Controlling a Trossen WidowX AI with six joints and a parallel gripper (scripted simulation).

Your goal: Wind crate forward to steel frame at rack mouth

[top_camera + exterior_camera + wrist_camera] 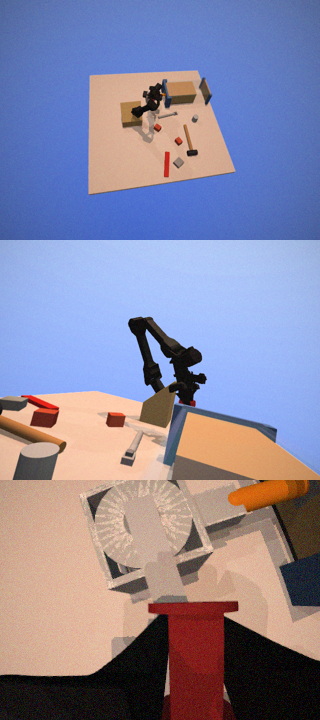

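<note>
The red knob lies 2 cm to the right of my gripper tip. The rest, counted from my gripper tip: grey winch (2 cm behind, 7 cm to the left, 10 cm below); then blue steel frame (15 cm ahead, 9 cm to the left, 2 cm below); then winch handle (1 cm behind, 2 cm to the left, 3 cm below).
</note>
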